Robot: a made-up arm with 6 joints. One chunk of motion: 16 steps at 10 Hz.
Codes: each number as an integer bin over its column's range. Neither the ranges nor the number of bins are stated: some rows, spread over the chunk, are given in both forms.
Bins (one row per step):
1: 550 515 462 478 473 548
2: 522 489 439 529 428 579
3: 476 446 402 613 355 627
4: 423 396 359 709 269 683
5: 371 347 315 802 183 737
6: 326 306 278 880 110 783
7: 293 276 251 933 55 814
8: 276 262 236 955 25 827
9: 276 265 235 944 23 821
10: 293 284 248 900 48 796
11: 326 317 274 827 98 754
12: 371 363 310 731 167 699
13: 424 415 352 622 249 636
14: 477 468 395 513 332 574
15: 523 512 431 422 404 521
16: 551 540 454 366 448 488
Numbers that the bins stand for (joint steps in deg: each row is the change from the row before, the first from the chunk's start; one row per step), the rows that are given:
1: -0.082 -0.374 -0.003 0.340 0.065 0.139
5: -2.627 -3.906 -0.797 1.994 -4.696 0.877
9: -3.977 -5.629 -1.230 2.719 -7.322 1.205
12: -2.627 -3.569 -0.824 1.632 -4.958 0.729
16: -0.068 0.151 -0.046 -0.232 -0.345 -0.095
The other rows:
2: -0.480 -0.921 -0.127 0.601 -0.674 0.260
3: -1.134 -1.825 -0.327 1.029 -1.872 0.448
4: -1.887 -2.876 -0.559 1.520 -3.284 0.666
6: -3.266 -4.768 -0.997 2.392 -5.894 1.057
7: -3.735 -5.398 -1.143 2.663 -6.797 1.178
8: -3.977 -5.692 -1.224 2.775 -7.290 1.229
10: -3.735 -5.230 -1.159 2.495 -6.912 1.108
11: -3.266 -4.536 -1.019 2.122 -6.091 0.944
13: -1.873 -2.476 -0.597 1.075 -3.612 0.483
14: -1.120 -1.362 -0.365 0.519 -2.250 0.241
15: -0.466 -0.437 -0.170 0.054 -1.068 0.034

